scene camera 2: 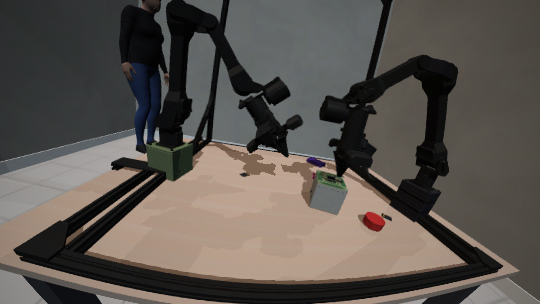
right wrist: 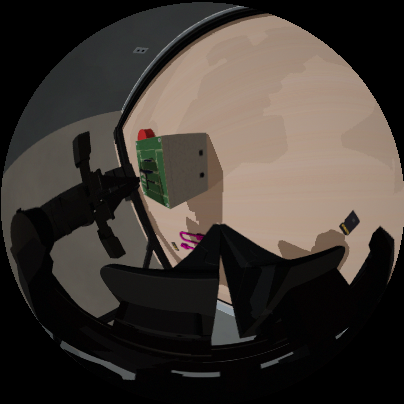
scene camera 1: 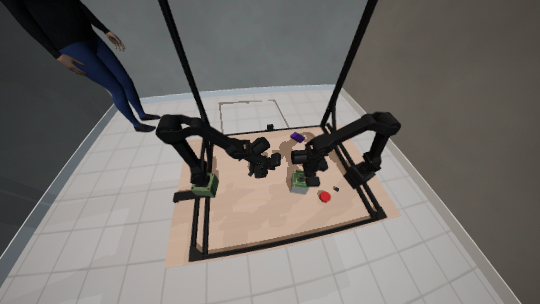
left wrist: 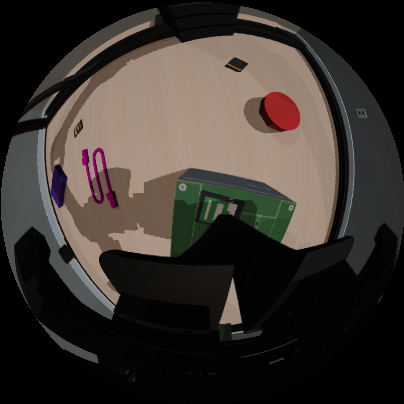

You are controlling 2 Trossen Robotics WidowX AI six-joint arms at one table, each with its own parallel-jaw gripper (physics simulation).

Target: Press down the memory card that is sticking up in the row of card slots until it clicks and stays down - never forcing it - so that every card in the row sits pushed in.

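Pixels of known places: left gripper, fingertip midpoint: (scene camera 2: 338, 176) (right wrist: 138, 178) (scene camera 1: 306, 176) (left wrist: 223, 220); right gripper, fingertip midpoint: (scene camera 2: 287, 156) (right wrist: 218, 229) (scene camera 1: 274, 169); left arm's base at its link origin: (scene camera 2: 421, 185) (right wrist: 107, 188) (scene camera 1: 364, 170); right arm's base at its link origin: (scene camera 2: 170, 144) (scene camera 1: 202, 181).
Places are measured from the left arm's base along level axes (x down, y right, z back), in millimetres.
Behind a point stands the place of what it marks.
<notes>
A grey box (scene camera 1: 300, 190) @(x 66, y 63, z -370 mm) (scene camera 2: 328, 199) @(x 70, y 65, z -374 mm) (right wrist: 185, 167) @(x 64, y 131, z -385 mm) with a green circuit-board top (left wrist: 182, 235) @(x 28, y 143, z -327 mm) stands on the table. Its row of card slots (left wrist: 207, 209) @(x 26, y 115, z -312 mm) has a black frame with several pale card edges. Which card sticks up cannot be told; my fingers hide part of the row. My left gripper (scene camera 2: 340, 174) @(x 18, y 107, z -321 mm) (left wrist: 223, 220) @(x 18, y 107, z -321 mm) (right wrist: 138, 178) @(x 18, y 107, z -321 mm) is shut and empty, pointing down with its tips very close to the board by the slots. Whether they touch a card is not clear. My right gripper (scene camera 2: 287, 154) @(x -1, y 200, z -463 mm) (right wrist: 218, 229) @(x -1, y 200, z -463 mm) is shut and empty, raised above the table, left of the box in scene camera 2.
A red disc (scene camera 1: 325, 196) @(x 89, y -17, z -251 mm) (scene camera 2: 374, 221) @(x 89, y -26, z -267 mm) (left wrist: 281, 111) @(x 89, y -12, z -252 mm) lies near the box, with a loose black card (scene camera 2: 387, 216) @(x 112, y -2, z -146 mm) (left wrist: 236, 64) @(x 113, y -1, z -151 mm) beside it. A magenta cable (left wrist: 89, 175) @(x 112, y 296, z -210 mm), a purple block (scene camera 1: 297, 137) @(x 97, y 432, z -167 mm) (scene camera 2: 315, 161) @(x 97, y 426, z -174 mm) (left wrist: 59, 186) @(x 97, y 409, z -172 mm) and another dark card (scene camera 2: 244, 174) @(x 113, y 284, z -577 mm) (right wrist: 350, 222) @(x 113, y 284, z -577 mm) lie on the table.
</notes>
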